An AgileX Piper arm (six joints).
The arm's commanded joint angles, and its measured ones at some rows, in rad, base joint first. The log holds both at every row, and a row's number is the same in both.
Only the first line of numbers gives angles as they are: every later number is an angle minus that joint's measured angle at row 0.
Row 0, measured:
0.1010, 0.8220, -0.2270, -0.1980, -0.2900, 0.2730
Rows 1 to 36, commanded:
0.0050, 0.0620, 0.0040, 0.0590, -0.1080, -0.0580
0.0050, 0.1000, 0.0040, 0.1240, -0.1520, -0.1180
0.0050, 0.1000, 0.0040, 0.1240, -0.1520, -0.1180
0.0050, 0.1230, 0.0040, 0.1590, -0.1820, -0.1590
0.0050, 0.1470, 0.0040, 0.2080, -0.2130, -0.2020
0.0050, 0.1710, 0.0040, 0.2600, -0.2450, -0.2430
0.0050, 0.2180, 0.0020, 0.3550, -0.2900, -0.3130
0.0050, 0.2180, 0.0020, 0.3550, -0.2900, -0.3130
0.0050, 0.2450, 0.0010, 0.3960, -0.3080, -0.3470
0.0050, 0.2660, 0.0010, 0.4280, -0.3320, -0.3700
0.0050, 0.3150, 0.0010, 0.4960, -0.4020, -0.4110
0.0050, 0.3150, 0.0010, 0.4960, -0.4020, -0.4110
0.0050, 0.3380, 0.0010, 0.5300, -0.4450, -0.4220
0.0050, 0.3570, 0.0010, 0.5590, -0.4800, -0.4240
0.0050, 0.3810, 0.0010, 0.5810, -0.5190, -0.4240
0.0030, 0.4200, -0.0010, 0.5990, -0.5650, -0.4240
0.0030, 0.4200, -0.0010, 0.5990, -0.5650, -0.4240
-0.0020, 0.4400, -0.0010, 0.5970, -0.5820, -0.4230
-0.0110, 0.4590, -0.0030, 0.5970, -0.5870, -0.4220
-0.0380, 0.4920, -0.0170, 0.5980, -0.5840, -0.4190
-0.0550, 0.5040, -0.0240, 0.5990, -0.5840, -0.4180
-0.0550, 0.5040, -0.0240, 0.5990, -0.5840, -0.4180
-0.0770, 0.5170, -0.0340, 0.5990, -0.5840, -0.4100
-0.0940, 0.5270, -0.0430, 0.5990, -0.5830, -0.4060
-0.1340, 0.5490, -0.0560, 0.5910, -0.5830, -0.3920
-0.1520, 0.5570, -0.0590, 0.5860, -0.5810, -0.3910
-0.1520, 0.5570, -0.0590, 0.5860, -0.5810, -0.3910
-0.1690, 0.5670, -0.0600, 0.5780, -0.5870, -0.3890
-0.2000, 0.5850, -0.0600, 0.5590, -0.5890, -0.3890
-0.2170, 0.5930, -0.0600, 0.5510, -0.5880, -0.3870
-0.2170, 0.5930, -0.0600, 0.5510, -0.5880, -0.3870
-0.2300, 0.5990, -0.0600, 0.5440, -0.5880, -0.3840
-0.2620, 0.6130, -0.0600, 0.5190, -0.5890, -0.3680
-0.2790, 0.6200, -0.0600, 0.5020, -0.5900, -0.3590
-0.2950, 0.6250, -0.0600, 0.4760, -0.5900, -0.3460
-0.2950, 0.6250, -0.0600, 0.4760, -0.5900, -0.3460
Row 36, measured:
-0.2540, 0.6140, -0.0530, 0.5330, -0.5750, -0.3720
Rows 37 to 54, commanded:
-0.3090, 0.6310, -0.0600, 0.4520, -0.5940, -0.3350
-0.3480, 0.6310, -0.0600, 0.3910, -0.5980, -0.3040
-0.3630, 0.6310, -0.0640, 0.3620, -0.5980, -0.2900
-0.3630, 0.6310, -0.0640, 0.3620, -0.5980, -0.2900
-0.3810, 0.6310, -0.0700, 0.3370, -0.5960, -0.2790
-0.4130, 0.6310, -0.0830, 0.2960, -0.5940, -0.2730
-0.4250, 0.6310, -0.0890, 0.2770, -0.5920, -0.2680
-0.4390, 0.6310, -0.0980, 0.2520, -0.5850, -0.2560
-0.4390, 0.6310, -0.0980, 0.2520, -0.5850, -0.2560
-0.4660, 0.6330, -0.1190, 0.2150, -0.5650, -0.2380
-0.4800, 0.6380, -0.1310, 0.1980, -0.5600, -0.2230
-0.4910, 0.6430, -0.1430, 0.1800, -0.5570, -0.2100
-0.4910, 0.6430, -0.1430, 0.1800, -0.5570, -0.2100
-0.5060, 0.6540, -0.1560, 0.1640, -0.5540, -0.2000
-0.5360, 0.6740, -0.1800, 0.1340, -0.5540, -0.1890
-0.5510, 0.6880, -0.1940, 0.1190, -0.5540, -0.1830
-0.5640, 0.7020, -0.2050, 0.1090, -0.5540, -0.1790
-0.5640, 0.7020, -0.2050, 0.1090, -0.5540, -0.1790
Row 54, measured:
-0.5270, 0.6760, -0.1680, 0.1480, -0.5520, -0.1980
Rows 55 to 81, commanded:
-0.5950, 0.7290, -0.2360, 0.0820, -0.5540, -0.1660
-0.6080, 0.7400, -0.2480, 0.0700, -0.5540, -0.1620
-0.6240, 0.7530, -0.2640, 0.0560, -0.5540, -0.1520
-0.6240, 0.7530, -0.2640, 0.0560, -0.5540, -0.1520
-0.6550, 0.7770, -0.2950, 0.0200, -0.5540, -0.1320
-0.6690, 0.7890, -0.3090, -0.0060, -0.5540, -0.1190
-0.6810, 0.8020, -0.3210, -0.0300, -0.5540, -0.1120
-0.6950, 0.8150, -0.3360, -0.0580, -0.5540, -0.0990
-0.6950, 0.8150, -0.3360, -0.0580, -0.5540, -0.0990
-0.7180, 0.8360, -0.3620, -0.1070, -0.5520, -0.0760
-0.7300, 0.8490, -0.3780, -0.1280, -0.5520, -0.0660
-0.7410, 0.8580, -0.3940, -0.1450, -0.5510, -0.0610
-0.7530, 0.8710, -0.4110, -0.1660, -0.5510, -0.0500
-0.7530, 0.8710, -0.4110, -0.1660, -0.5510, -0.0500
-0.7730, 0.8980, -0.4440, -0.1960, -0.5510, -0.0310
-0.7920, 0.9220, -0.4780, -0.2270, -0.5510, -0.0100
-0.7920, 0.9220, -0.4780, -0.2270, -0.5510, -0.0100
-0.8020, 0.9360, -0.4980, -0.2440, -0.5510, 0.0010
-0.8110, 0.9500, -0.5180, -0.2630, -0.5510, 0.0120
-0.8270, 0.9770, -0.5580, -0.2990, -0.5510, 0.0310
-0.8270, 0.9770, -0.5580, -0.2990, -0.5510, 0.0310
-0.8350, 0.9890, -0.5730, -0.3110, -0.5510, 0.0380
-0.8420, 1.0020, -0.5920, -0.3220, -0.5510, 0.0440
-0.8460, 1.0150, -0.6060, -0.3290, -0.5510, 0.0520
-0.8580, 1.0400, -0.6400, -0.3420, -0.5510, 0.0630
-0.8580, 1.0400, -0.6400, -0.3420, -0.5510, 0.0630
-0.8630, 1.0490, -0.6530, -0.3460, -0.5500, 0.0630
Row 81, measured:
-0.8470, 1.0240, -0.6140, -0.3210, -0.5490, 0.0500
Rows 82 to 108, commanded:
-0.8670, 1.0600, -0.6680, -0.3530, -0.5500, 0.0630
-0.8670, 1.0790, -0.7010, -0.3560, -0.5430, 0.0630
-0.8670, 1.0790, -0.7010, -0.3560, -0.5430, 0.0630
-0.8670, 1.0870, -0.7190, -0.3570, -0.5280, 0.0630
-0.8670, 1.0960, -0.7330, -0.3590, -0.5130, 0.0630
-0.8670, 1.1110, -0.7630, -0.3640, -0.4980, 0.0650
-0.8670, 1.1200, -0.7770, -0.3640, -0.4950, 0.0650
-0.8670, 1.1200, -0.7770, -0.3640, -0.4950, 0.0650
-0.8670, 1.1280, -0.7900, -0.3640, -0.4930, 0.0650
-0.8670, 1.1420, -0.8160, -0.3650, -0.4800, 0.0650
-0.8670, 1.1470, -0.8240, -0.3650, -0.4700, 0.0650
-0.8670, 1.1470, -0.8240, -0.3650, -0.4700, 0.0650
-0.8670, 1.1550, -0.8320, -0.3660, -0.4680, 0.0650
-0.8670, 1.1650, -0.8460, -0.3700, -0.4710, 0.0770
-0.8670, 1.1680, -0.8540, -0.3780, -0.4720, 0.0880
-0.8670, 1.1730, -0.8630, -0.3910, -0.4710, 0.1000
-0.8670, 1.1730, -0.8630, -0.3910, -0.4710, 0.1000
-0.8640, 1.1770, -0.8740, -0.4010, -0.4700, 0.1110
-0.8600, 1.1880, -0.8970, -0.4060, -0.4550, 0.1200
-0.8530, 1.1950, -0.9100, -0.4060, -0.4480, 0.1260
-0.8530, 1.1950, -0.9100, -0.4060, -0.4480, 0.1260
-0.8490, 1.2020, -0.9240, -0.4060, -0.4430, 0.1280
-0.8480, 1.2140, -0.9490, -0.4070, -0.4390, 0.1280
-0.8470, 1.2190, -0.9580, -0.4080, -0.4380, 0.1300
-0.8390, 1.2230, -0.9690, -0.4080, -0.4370, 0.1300
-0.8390, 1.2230, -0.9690, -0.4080, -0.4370, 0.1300
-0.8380, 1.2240, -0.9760, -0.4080, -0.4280, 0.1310
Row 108, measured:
-0.8720, 1.2170, -0.9410, -0.3580, -0.3660, 0.1290
